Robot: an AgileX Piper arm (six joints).
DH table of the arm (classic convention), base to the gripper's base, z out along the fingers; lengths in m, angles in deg. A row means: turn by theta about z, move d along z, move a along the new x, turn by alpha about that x. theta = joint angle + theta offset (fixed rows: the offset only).
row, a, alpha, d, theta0
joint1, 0, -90, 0.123, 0
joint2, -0.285, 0, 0, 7.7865
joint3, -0.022, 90, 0, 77.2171
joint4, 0, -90, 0.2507, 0
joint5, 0, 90, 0, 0
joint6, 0, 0, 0.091, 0
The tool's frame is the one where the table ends.
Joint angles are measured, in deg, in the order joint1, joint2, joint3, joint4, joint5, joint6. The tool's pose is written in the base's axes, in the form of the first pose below.
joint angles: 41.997 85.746 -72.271 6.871 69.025 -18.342
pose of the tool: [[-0.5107 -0.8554 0.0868 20.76], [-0.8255 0.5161 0.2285 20.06], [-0.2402 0.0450 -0.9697 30.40], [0 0 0 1]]
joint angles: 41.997 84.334 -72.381 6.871 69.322 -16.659
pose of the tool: [[-0.5312 -0.8411 0.1020 20.40], [-0.8067 0.5389 0.2424 19.74], [-0.2589 0.0465 -0.9648 31.15], [0 0 0 1]]
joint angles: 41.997 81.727 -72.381 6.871 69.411 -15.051
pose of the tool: [[-0.5453 -0.8275 0.1333 19.73], [-0.7832 0.5597 0.2707 19.14], [-0.2986 0.0432 -0.9534 32.42], [0 0 0 1]]
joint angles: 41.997 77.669 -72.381 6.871 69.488 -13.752
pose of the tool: [[-0.5468 -0.8173 0.1819 18.62], [-0.7551 0.5752 0.3146 18.13], [-0.3617 0.0346 -0.9316 34.30], [0 0 0 1]]
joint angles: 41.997 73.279 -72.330 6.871 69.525 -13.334
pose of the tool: [[-0.5306 -0.8149 0.2331 17.30], [-0.7310 0.5792 0.3607 16.95], [-0.4289 0.0210 -0.9031 36.20], [0 0 0 1]]
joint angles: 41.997 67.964 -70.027 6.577 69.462 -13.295
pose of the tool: [[-0.5121 -0.8147 0.2720 15.55], [-0.7158 0.5798 0.3892 15.31], [-0.4748 0.0046 -0.8801 37.18], [0 0 0 1]]
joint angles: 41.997 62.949 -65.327 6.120 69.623 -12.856
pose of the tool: [[-0.5153 -0.8104 0.2787 13.82], [-0.7129 0.5858 0.3854 13.66], [-0.4756 -0.0001 -0.8797 36.60], [0 0 0 1]]
